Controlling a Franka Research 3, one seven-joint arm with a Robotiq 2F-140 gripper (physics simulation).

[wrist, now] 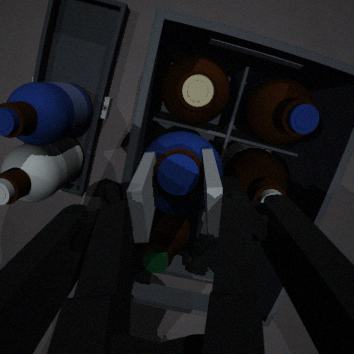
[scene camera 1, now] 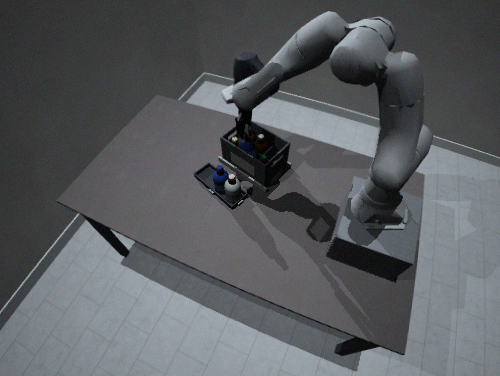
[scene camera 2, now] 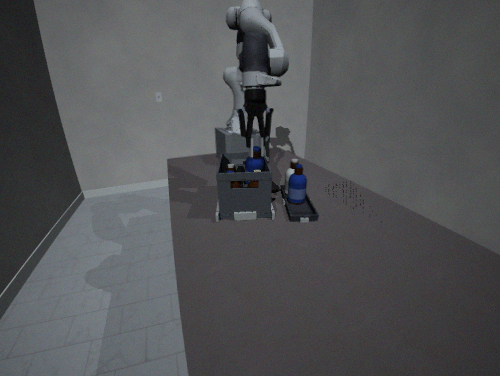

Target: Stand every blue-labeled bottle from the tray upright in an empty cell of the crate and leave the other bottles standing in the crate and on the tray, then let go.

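My gripper (scene camera 1: 242,134) (scene camera 2: 257,145) (wrist: 179,169) is shut on the neck of a blue-labeled bottle (scene camera 1: 246,145) (scene camera 2: 254,164) (wrist: 187,142). The bottle is upright, partly inside the crate (scene camera 1: 275,170) (scene camera 2: 230,205) (wrist: 145,65), its shoulder above the rim in scene camera 2. It is between the cream-capped and green-capped bottles; its base is hidden. Another blue-labeled bottle (scene camera 1: 220,181) (scene camera 2: 297,189) (wrist: 45,112) stands on the tray (scene camera 2: 306,212) (wrist: 85,35) beside a white-labeled bottle (scene camera 1: 232,188) (scene camera 2: 289,180) (wrist: 32,172).
Inside the crate are brown bottles with a cream cap (wrist: 198,90), a blue cap (wrist: 304,119), a white cap (wrist: 271,195) and a green cap (wrist: 156,261). Thin dividers (wrist: 236,107) separate the cells. The tray lies alongside the crate's long wall.
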